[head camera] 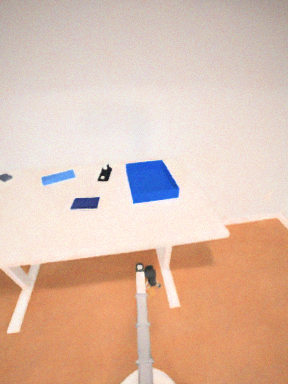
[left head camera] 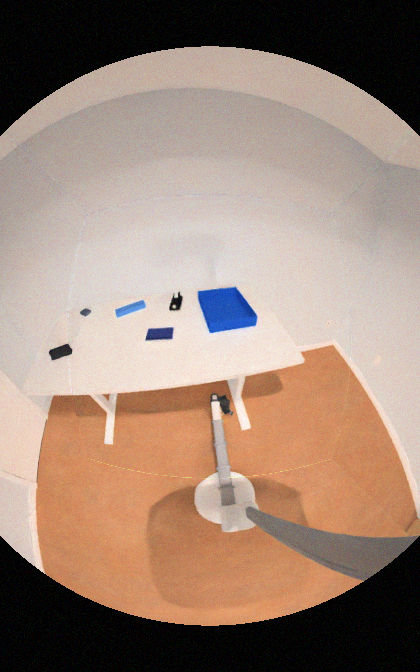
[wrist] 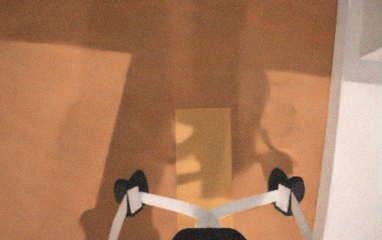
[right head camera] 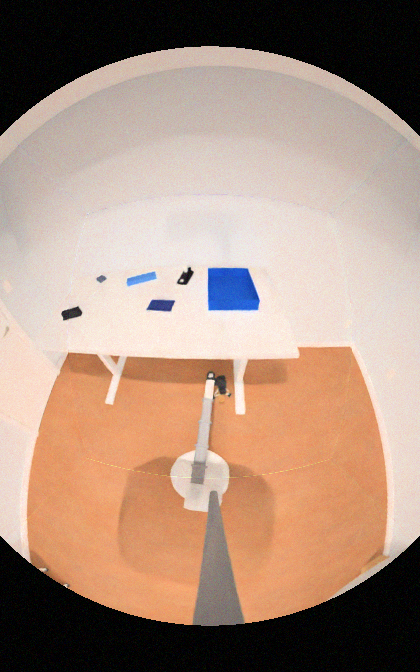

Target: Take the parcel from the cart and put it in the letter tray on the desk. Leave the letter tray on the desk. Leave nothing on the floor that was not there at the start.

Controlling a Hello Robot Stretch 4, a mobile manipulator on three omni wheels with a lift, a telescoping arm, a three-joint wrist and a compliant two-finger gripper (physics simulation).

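Places are measured from the robot's base along level axes (x ahead, y left, z up), in metres.
Pixels of known places: gripper, between the fingertips: (head camera: 151, 289) (wrist: 207, 183).
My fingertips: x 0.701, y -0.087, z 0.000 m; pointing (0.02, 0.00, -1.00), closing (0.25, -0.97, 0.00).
Observation:
Ahead of a thing's pixels: the offset from my fingertips to its top centre. Level surfaces: height alone.
The parcel, a tan oblong box {dx +0.010, dy +0.006, dz +0.024 m} (wrist: 203, 155) (right head camera: 221, 399), lies on the floor by the desk's right leg. In the wrist view it lies lengthwise between my fingers, its near end hidden by the gripper. My gripper (wrist: 207, 183) (right head camera: 222, 395) is open, its two black fingertips wide apart, one to each side above the box and not touching it. The letter tray {dx +0.257, dy -0.001, dz +0.985 m} (head camera: 156, 195) (left head camera: 233, 323) (right head camera: 233, 304), blue and open-topped, stands on the right part of the white desk {dz +0.922 m} (head camera: 115, 230) (left head camera: 175, 370) (right head camera: 200, 340). The cart does not show.
A white desk foot (wrist: 355, 150) (right head camera: 240, 400) runs close to the right of my gripper. The desk top's front edge is above and beyond it. On the desk lie a light-blue block {dx +0.356, dy +0.588, dz +0.952 m} (head camera: 58, 177), a navy flat item {dx +0.086, dy +0.358, dz +0.934 m} (head camera: 85, 203), a black item {dx +0.381, dy +0.287, dz +0.992 m} (head camera: 104, 175) and a black box (left head camera: 60, 352).

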